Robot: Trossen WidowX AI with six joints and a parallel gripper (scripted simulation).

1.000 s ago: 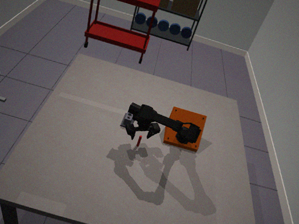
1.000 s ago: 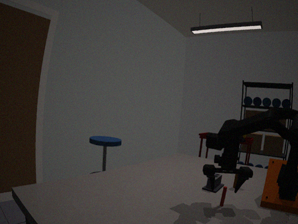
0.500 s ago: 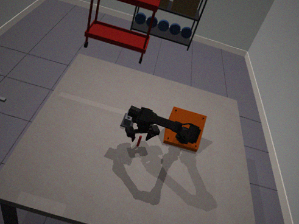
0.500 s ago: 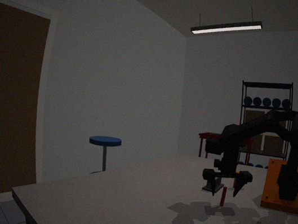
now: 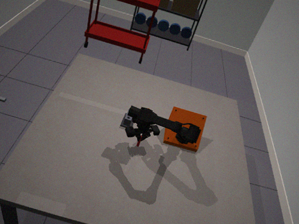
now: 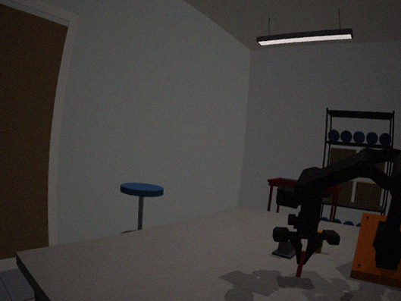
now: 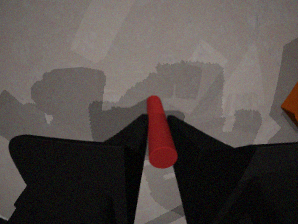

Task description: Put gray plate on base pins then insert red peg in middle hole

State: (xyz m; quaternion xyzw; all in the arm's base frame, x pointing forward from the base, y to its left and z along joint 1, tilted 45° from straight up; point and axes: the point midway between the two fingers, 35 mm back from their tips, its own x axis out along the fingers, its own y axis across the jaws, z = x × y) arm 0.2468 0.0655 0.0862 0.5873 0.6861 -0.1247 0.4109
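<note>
Right now my gripper tip is 90 mm short of the gray plate, 180 mm to the left of it and 10 mm below it. The rest, counted from my gripper tip: red peg right at my gripper tip; then gray base 90 mm ahead, 180 mm to the right, 30 mm below; then orange cylinder 10 mm behind, 240 mm to the right.
</note>
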